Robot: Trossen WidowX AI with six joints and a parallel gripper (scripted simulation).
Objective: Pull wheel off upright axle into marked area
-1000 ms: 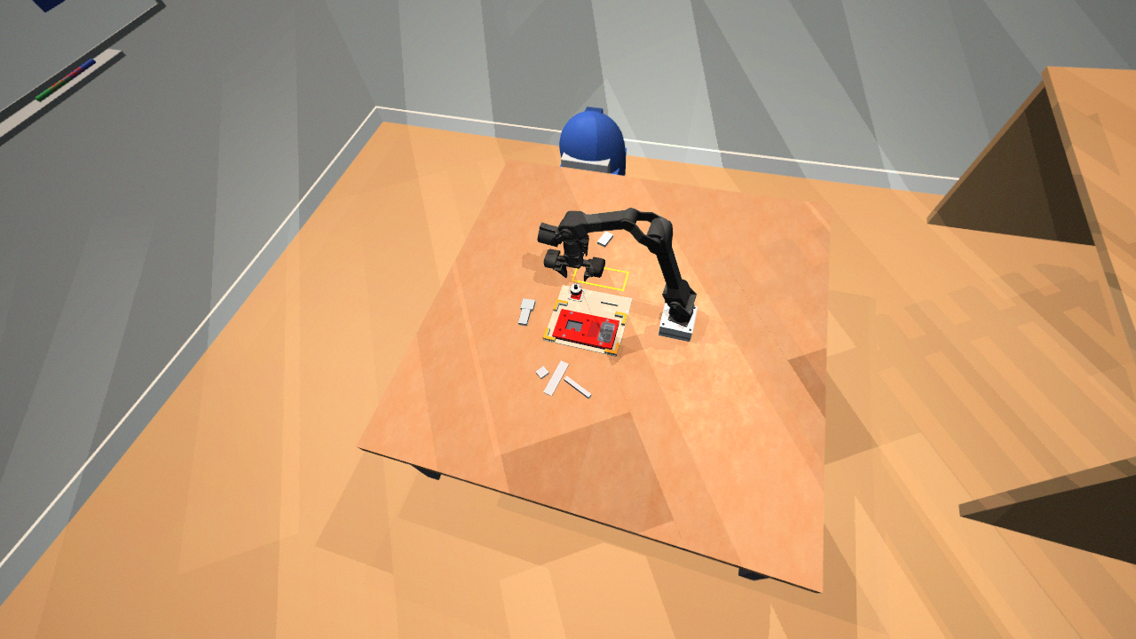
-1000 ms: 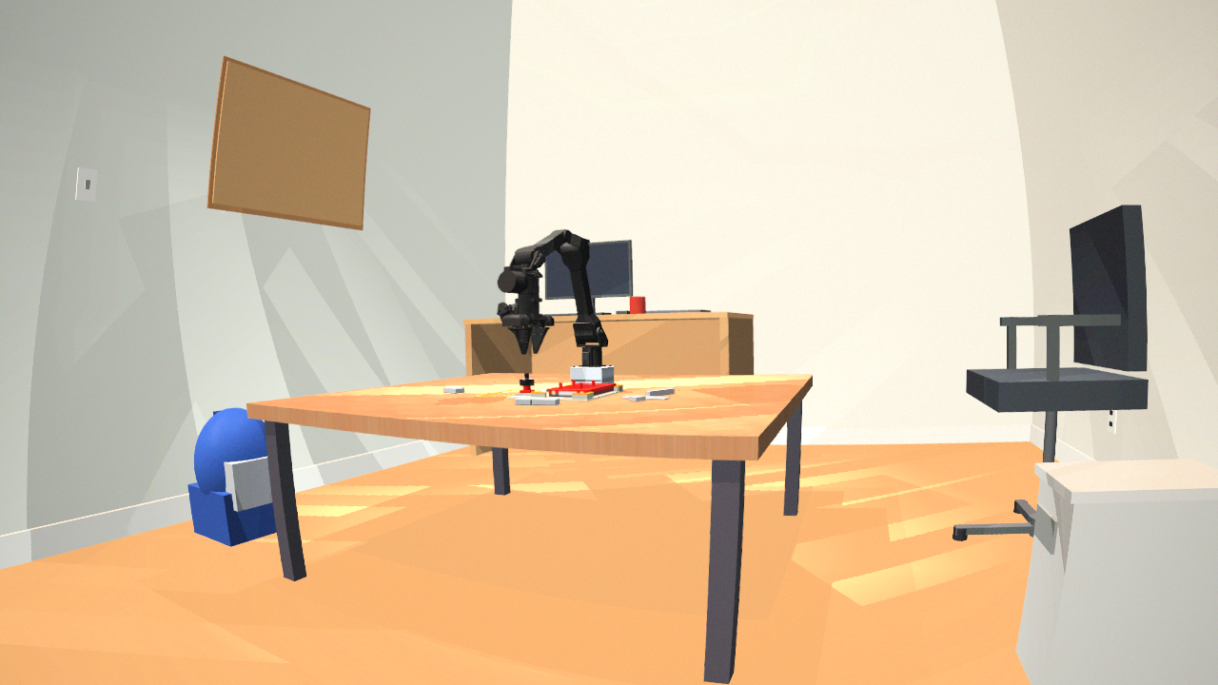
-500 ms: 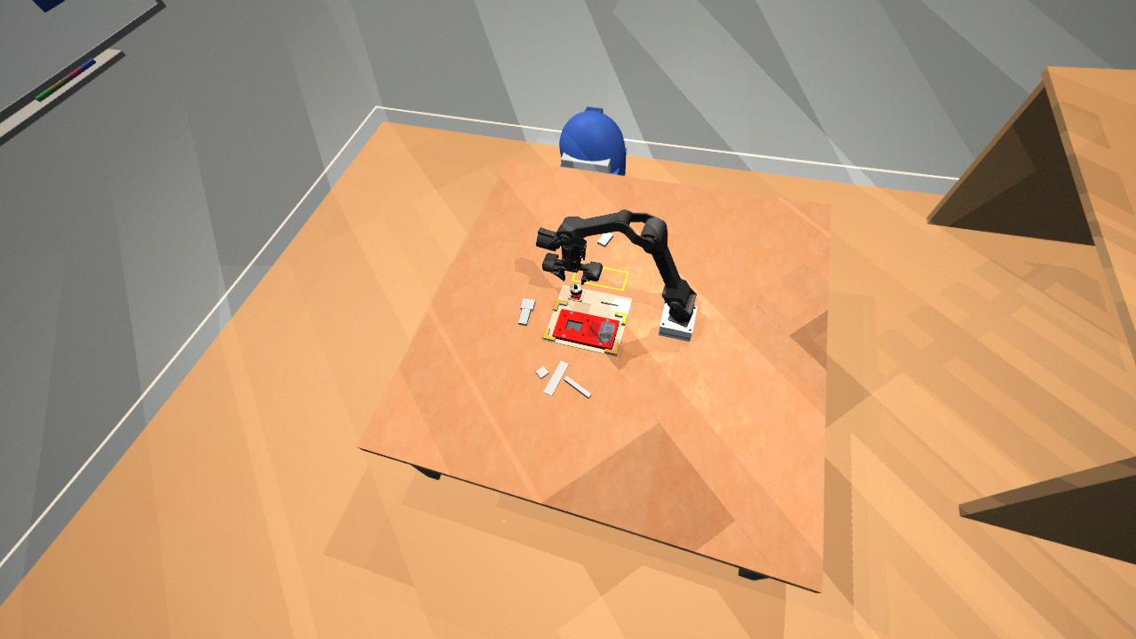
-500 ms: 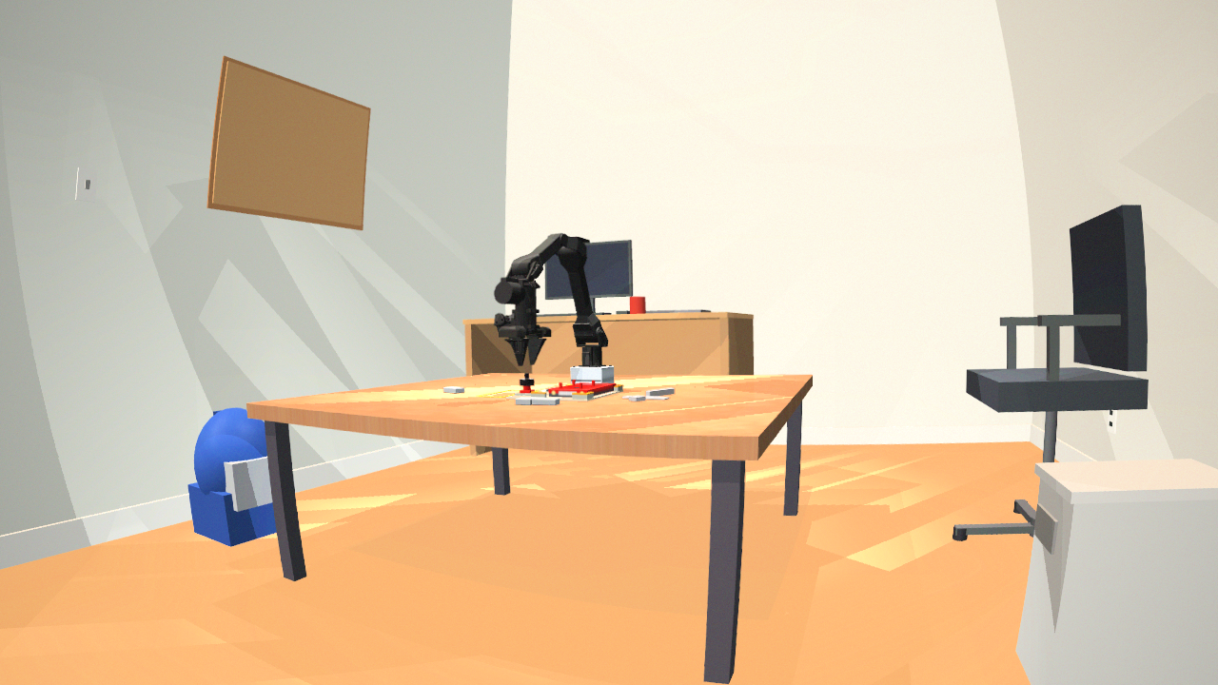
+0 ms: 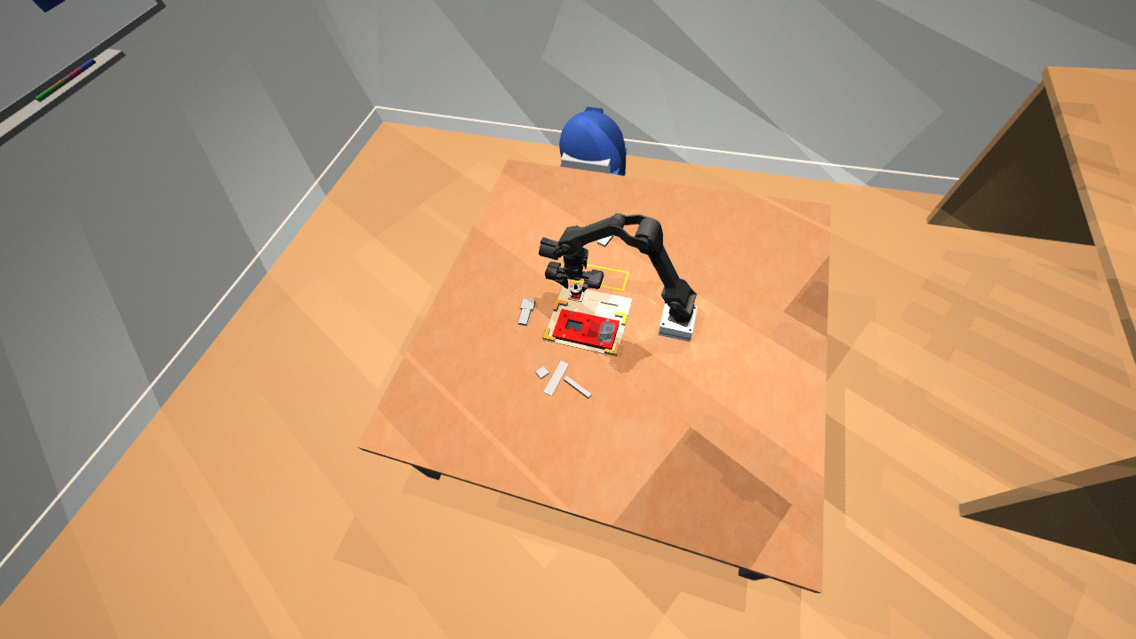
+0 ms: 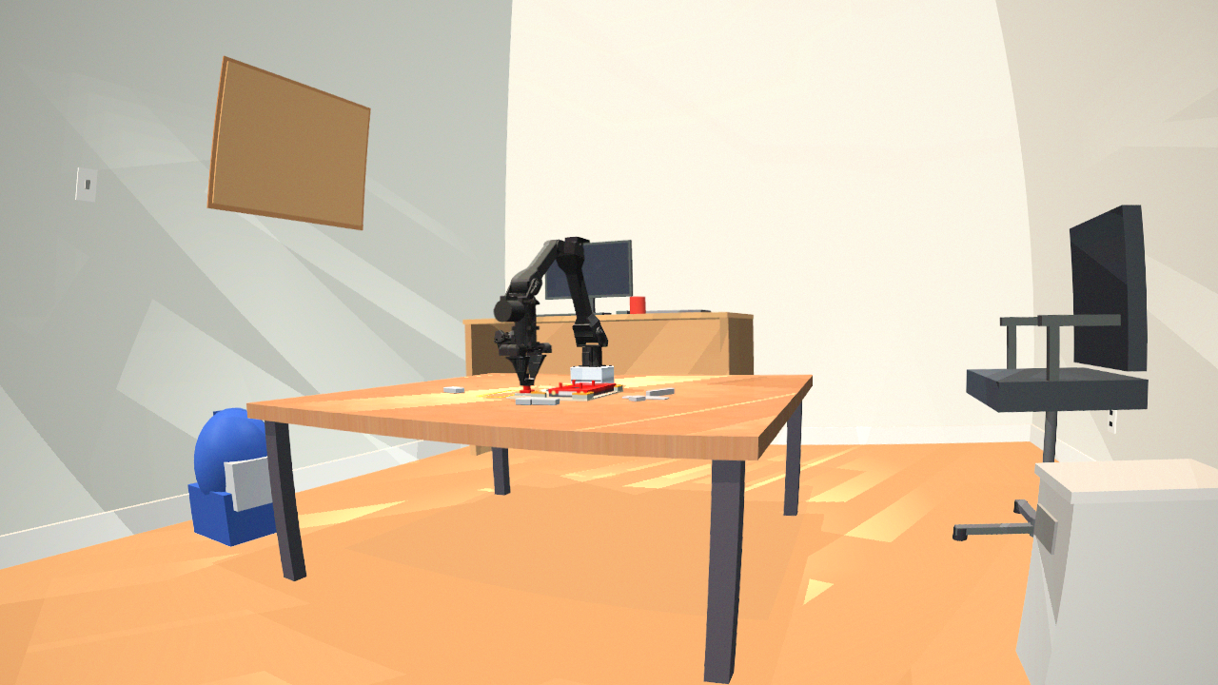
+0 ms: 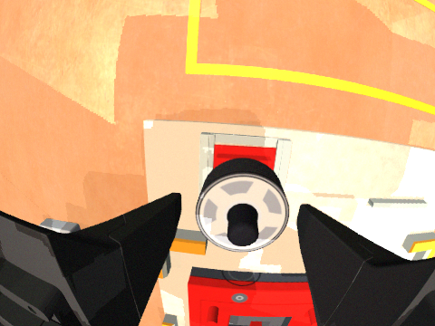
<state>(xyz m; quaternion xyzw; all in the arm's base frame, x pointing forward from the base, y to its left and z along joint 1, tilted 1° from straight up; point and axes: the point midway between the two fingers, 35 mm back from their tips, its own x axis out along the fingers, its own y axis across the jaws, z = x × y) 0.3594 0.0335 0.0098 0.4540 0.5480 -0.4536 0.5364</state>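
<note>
Right now my gripper tip is right at the wheel. The rest, counted from my gripper tip: upright axle (right at my gripper tip).
</note>
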